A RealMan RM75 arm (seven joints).
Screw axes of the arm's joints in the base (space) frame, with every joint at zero. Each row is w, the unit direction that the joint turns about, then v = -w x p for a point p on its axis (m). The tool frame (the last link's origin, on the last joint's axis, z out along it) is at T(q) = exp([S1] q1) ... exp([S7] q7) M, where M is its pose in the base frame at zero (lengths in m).
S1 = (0, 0, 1, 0, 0, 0)
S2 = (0, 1, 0, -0.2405, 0, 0)
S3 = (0, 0, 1, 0, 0, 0)
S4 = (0, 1, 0, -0.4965, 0, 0)
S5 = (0, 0, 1, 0, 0, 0)
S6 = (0, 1, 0, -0.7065, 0, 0)
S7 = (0, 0, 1, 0, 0, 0)
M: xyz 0 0 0.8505 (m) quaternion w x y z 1 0 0 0
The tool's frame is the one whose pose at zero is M.
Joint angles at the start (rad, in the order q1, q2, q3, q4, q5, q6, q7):
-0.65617 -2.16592 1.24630 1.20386 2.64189 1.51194 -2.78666
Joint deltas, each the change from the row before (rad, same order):
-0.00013 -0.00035 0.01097 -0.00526 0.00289 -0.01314 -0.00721
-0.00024 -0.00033 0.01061 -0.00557 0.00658 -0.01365 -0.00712
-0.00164 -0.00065 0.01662 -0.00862 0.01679 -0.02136 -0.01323
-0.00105 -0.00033 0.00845 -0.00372 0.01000 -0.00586 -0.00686
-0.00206 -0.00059 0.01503 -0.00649 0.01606 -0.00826 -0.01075
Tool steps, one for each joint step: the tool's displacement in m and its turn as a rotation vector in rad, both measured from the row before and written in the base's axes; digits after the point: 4 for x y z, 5 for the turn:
-0.0001 0.0006 -0.0021 0.00446 0.00540 -0.00065
-0.0007 0.0008 -0.0018 0.00562 0.00878 -0.00065
-0.0013 0.0016 -0.0025 0.01080 0.01951 -0.00092
-0.0008 0.0002 -0.0011 0.00184 0.01202 0.00075
-0.0012 0.0001 -0.0021 0.00072 0.02029 0.00031

